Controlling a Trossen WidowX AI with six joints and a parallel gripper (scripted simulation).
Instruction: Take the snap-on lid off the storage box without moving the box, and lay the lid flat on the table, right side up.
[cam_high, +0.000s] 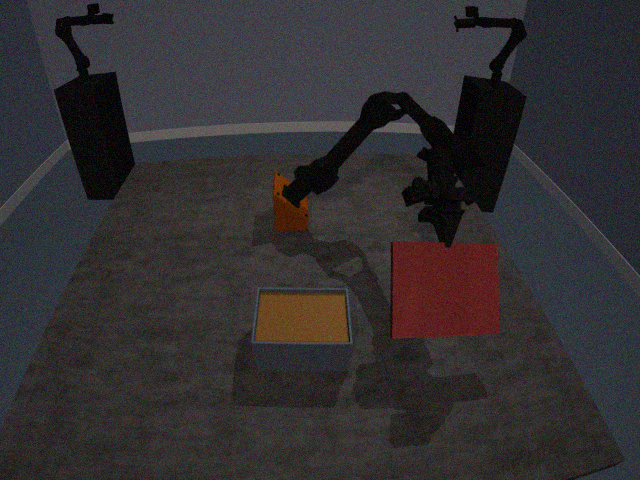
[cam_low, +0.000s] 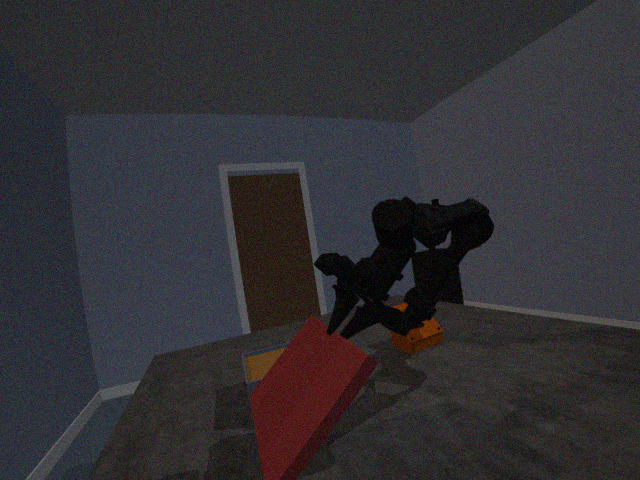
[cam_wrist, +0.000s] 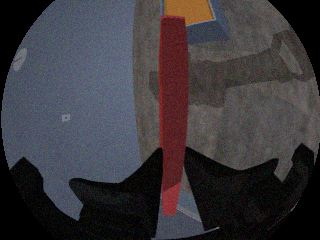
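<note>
Now: the red lid 70 mm ahead of my gripper tip and 50 mm below it. The rest, counted from my gripper tip: blue-grey storage box (80 mm ahead, 290 mm to the right, 170 mm below).
</note>
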